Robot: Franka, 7 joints.
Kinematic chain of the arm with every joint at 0, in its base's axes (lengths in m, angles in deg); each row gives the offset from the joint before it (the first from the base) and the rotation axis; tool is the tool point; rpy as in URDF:
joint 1: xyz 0 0 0.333 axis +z
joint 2: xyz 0 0 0 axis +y
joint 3: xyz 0 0 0.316 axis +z
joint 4: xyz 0.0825 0 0 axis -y
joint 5: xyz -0.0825 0 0.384 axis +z
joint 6: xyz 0 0 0 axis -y
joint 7: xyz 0.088 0 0 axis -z
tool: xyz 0 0 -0.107 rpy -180 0 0
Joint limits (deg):
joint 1: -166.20..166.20
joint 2: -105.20..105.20
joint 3: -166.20..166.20
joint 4: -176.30..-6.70
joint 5: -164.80..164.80
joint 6: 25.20..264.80
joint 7: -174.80..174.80
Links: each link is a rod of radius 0.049 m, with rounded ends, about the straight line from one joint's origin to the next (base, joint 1, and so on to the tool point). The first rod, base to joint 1, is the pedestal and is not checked.
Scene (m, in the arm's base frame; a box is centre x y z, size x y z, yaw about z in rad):
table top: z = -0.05
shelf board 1: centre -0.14 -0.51 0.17 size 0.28 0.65 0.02 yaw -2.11
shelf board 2: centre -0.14 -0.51 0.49 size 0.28 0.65 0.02 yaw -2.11
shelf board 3: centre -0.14 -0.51 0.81 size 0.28 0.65 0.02 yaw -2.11
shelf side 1: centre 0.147 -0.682 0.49 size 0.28 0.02 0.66 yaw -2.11
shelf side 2: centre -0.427 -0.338 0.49 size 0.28 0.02 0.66 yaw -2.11
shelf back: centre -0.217 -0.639 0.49 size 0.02 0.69 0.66 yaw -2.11
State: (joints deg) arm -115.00 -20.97 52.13 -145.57 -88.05 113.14 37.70
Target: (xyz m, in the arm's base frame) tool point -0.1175 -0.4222 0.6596
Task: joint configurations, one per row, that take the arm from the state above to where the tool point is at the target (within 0.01 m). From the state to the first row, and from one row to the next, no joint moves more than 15 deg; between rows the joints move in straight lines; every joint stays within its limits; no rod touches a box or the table.
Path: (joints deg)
1: -104.47 -19.47 44.96 -138.04 -81.00 100.90 39.93
2: -93.94 -17.98 37.80 -130.50 -73.95 88.66 42.16
3: -83.41 -16.48 30.63 -122.97 -66.90 76.42 44.39
4: -72.89 -14.99 23.47 -115.43 -59.85 64.17 46.62
5: -87.54 -18.77 24.79 -118.21 -67.62 75.16 44.39
6: -102.20 -22.54 26.10 -120.99 -75.39 86.14 42.16
7: -116.86 -26.32 27.42 -123.77 -83.16 97.12 39.93
8: -131.52 -30.10 28.74 -126.54 -90.93 108.11 37.70

